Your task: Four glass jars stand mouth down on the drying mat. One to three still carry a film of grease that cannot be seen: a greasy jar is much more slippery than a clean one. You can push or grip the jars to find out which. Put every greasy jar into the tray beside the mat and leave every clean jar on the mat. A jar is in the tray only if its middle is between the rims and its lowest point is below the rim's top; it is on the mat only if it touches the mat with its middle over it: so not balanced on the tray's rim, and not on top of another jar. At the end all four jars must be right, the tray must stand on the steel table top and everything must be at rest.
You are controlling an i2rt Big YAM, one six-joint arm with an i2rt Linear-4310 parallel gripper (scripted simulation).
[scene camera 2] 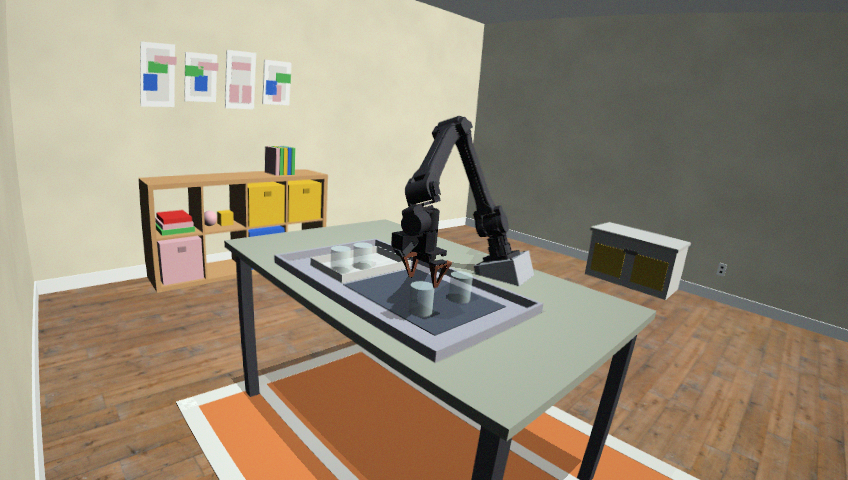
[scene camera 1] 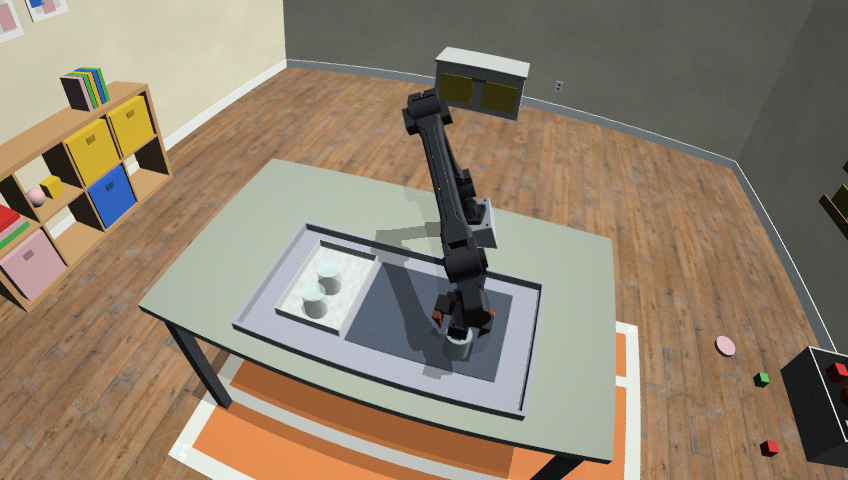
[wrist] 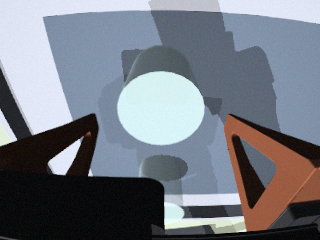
Scene:
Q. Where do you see a white tray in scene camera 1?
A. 355, 265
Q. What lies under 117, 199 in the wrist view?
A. My gripper.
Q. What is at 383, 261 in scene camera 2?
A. A white tray.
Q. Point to a jar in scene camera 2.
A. At 421, 293

